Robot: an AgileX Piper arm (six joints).
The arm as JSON. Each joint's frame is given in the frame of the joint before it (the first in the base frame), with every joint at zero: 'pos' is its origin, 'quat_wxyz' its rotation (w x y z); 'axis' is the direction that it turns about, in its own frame. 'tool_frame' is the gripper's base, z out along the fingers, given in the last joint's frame.
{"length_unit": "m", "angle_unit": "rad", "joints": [
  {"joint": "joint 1", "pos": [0.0, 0.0, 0.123], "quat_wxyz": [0.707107, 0.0, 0.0, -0.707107], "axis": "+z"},
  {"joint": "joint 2", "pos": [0.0, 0.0, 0.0], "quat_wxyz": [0.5, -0.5, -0.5, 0.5], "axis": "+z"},
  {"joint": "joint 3", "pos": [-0.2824, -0.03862, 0.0], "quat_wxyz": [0.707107, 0.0, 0.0, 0.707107], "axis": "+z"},
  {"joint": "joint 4", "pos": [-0.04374, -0.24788, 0.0], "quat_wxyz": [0.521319, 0.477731, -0.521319, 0.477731], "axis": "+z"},
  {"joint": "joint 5", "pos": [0.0, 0.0, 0.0], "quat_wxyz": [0.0, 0.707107, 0.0, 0.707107], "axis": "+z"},
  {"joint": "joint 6", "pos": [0.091, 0.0, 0.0], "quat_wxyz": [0.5, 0.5, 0.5, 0.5], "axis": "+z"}
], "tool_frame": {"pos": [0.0, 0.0, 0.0], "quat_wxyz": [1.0, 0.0, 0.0, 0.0]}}
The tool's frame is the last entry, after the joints.
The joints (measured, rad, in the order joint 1, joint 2, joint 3, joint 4, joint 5, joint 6), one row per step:
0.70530, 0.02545, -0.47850, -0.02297, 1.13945, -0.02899
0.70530, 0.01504, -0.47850, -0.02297, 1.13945, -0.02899
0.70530, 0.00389, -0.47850, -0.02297, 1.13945, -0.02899
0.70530, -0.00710, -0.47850, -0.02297, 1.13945, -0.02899
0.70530, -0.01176, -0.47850, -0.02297, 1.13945, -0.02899
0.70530, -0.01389, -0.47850, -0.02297, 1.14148, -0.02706
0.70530, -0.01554, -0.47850, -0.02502, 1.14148, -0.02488
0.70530, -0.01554, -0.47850, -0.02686, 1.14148, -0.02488
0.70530, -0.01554, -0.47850, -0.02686, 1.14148, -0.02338
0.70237, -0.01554, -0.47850, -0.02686, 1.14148, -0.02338
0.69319, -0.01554, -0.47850, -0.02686, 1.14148, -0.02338
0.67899, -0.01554, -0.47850, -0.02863, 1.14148, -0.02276
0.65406, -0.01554, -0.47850, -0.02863, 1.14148, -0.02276
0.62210, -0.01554, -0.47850, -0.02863, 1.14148, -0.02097
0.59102, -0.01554, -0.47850, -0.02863, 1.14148, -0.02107
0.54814, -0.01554, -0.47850, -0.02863, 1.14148, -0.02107
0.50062, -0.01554, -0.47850, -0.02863, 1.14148, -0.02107
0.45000, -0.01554, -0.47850, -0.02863, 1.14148, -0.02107
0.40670, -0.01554, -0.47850, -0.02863, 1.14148, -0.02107
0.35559, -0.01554, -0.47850, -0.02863, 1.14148, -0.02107
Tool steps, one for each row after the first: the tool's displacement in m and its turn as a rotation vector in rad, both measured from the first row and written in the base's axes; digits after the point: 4 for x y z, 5 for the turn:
-0.0011, -0.0010, 0.0000, 0.00675, -0.00793, 0.00000
-0.0023, -0.0020, -0.0001, 0.01398, -0.01642, 0.00000
-0.0035, -0.0030, -0.0002, 0.02110, -0.02478, 0.00000
-0.0040, -0.0034, -0.0002, 0.02412, -0.02833, 0.00000
-0.0043, -0.0037, -0.0004, 0.02546, -0.02738, -0.00110
-0.0044, -0.0040, -0.0004, 0.02663, -0.02861, -0.00338
-0.0043, -0.0041, -0.0004, 0.02545, -0.02963, -0.00436
-0.0043, -0.0041, -0.0004, 0.02642, -0.02884, -0.00518
-0.0043, -0.0041, -0.0004, 0.02638, -0.02888, -0.00811
-0.0044, -0.0040, -0.0004, 0.02625, -0.02900, -0.01729
-0.0044, -0.0041, -0.0004, 0.02530, -0.02982, -0.03277
-0.0046, -0.0039, -0.0004, 0.02493, -0.03014, -0.05770
-0.0048, -0.0038, -0.0004, 0.02566, -0.02965, -0.09064
-0.0050, -0.0036, -0.0004, 0.02513, -0.03010, -0.12166
-0.0053, -0.0034, -0.0004, 0.02449, -0.03065, -0.16453
-0.0056, -0.0031, -0.0004, 0.02378, -0.03125, -0.21205
-0.0059, -0.0027, -0.0004, 0.02300, -0.03187, -0.26266
-0.0061, -0.0025, -0.0004, 0.02233, -0.03239, -0.30595
-0.0064, -0.0021, -0.0004, 0.02152, -0.03300, -0.35706

